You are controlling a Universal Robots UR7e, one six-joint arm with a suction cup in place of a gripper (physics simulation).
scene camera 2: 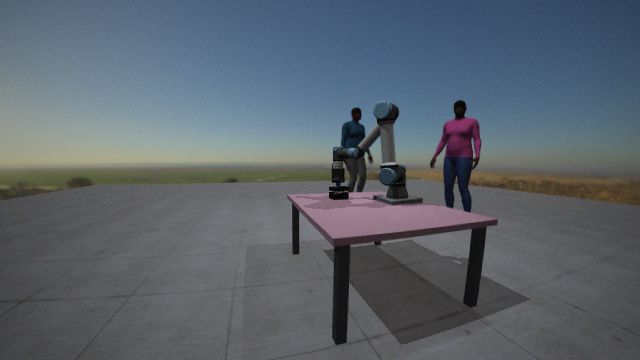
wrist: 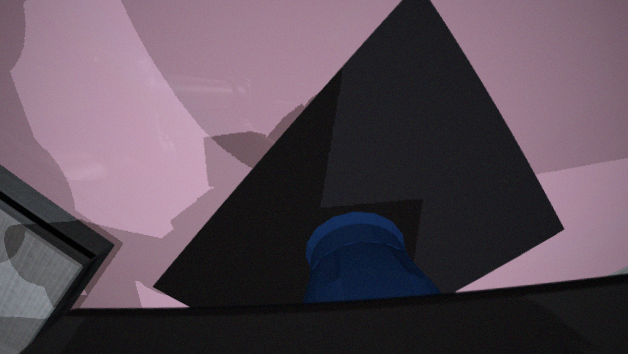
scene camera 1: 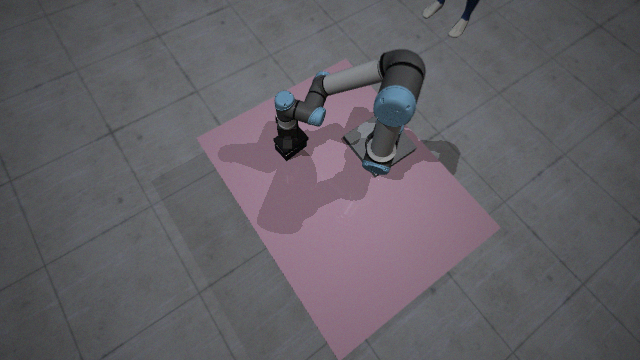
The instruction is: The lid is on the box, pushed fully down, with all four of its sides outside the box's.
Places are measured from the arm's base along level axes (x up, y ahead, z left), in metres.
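Pixels of known places: hand at its tool point: point(scene camera 2: 338, 188) point(wrist: 349, 230); arm's base at its link origin: point(scene camera 2: 397, 196).
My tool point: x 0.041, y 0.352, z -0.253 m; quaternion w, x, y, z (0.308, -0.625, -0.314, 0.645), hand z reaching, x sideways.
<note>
Ahead of a thing's pixels: the offset from my tool point to its middle. Level surfaces: height alone.
The flat black square lid @(dy -0.008, dx -0.001, dz +0.000 m) point(scene camera 1: 299, 138) point(scene camera 2: 339, 189) point(wrist: 440, 125) hangs level from my gripper's blue suction cup point(scene camera 2: 338, 184) point(wrist: 355, 235), which touches its top face. In scene camera 1 the arm's tool hides the cup. The black box @(dy -0.004, dx -0.053, dz +0.000 m) point(scene camera 1: 288, 156) point(scene camera 2: 339, 196) stands on the pink table directly under the lid. In scene camera 2 a very thin line shows between lid and box; whether they touch, and whether the lid's sides are outside the box's, is too small to tell. In the wrist view the lid hides the box.
The pink table @(dx -0.076 m) point(scene camera 1: 400, 240) point(scene camera 2: 395, 220) point(wrist: 100, 110) bears the robot's grey base plate point(scene camera 1: 407, 149) point(scene camera 2: 400, 200) point(wrist: 45, 285), to the right of the box in both scene views. Two people, one in teal point(scene camera 2: 354, 132) and one in pink point(scene camera 2: 460, 137), stand behind the table.
</note>
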